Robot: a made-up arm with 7 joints. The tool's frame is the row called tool. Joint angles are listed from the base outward. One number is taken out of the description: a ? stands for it. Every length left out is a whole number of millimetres.
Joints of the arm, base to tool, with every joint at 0 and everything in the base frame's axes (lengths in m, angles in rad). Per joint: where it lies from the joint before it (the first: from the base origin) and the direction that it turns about. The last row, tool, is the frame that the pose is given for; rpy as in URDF.
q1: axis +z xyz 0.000 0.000 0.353
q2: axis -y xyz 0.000 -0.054 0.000
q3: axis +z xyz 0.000 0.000 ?
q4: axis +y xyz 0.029 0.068 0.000
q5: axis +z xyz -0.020 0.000 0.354
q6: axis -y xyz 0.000 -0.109 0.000
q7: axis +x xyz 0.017 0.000 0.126
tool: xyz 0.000 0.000 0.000 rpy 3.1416 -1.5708 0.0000
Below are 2 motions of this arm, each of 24 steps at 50 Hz.
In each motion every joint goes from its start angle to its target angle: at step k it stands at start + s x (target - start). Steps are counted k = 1, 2, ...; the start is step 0. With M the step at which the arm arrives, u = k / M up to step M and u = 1 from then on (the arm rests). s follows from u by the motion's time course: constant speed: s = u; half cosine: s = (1 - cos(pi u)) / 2; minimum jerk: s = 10 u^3 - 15 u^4 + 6 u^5.
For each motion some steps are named. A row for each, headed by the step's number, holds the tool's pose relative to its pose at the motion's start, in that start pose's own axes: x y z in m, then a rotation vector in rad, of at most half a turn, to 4 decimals.
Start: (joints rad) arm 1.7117 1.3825 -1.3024 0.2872 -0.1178 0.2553 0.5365
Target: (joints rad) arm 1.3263 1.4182 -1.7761 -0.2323 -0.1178 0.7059 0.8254
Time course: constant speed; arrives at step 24
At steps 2, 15, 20, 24:
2: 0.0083 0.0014 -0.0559 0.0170 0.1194 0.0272
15: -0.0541 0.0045 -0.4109 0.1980 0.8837 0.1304
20: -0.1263 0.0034 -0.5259 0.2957 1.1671 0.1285
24: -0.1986 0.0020 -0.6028 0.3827 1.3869 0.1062

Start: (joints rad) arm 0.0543 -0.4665 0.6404 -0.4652 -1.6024 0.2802 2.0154
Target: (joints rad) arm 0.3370 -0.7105 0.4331 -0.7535 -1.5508 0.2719 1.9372
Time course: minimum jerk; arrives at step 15
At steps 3, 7, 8, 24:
3: -0.0039 0.0064 0.0023 -0.0050 -0.0018 -0.0026
7: -0.0297 0.0499 0.0080 -0.0307 -0.0196 -0.0223
8: -0.0380 0.0645 0.0064 -0.0364 -0.0277 -0.0294
24: -0.0653 0.1167 -0.0120 -0.0461 -0.0665 -0.0555

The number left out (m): 0.439
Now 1 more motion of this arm.
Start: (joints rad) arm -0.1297 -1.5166 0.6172 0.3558 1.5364 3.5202 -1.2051
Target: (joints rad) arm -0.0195 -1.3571 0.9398 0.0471 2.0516 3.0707 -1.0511
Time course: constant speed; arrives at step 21
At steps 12, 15, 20, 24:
12: 0.0993 0.0132 -0.0784 0.2009 -0.6152 0.1554
15: 0.1235 0.0184 -0.0951 0.2444 -0.7736 0.2007
20: 0.1637 0.0280 -0.1212 0.3068 -1.0414 0.2809
24: 0.1717 0.0301 -0.1262 0.3175 -1.0956 0.2976

